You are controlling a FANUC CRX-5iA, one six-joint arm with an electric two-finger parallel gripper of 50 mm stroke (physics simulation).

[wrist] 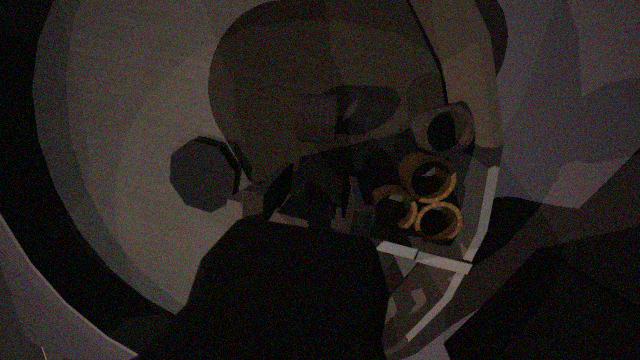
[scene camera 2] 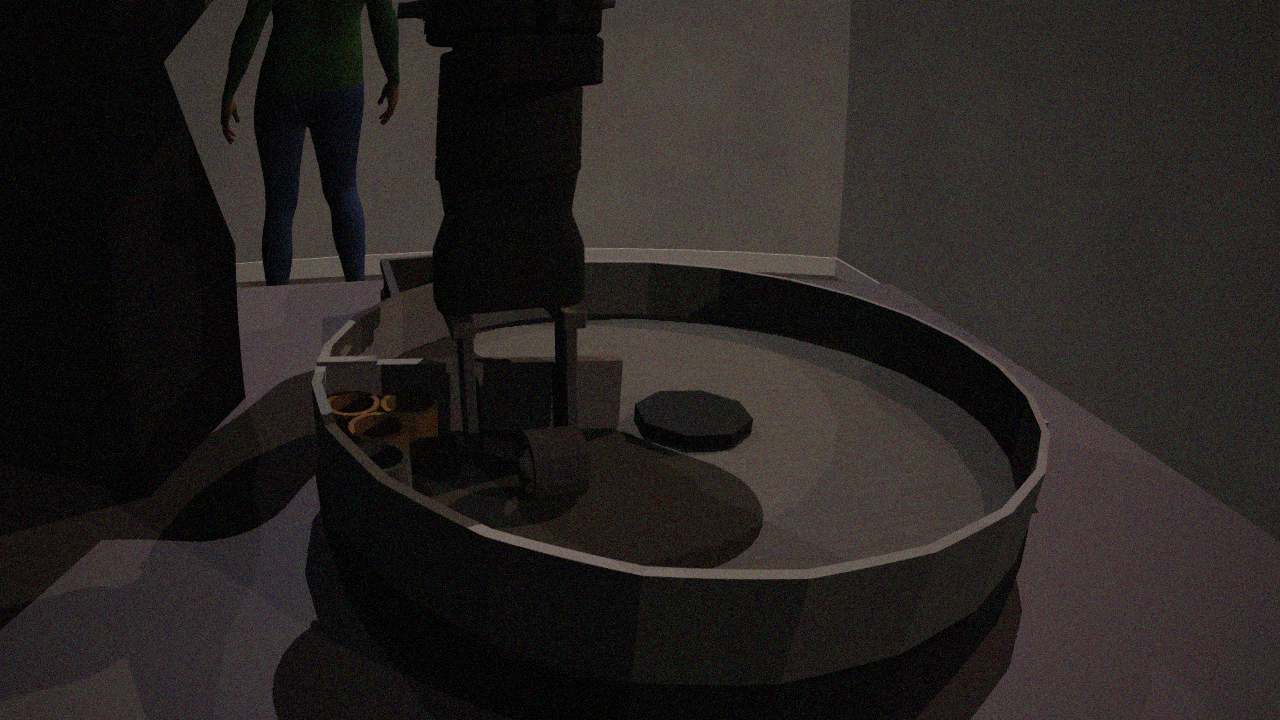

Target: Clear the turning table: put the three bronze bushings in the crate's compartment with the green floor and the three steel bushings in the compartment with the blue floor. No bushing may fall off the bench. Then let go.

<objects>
my gripper: wrist; scene camera 2
same spot on my gripper: point(wrist: 260, 202) = point(scene camera 2: 565, 310)
</objects>
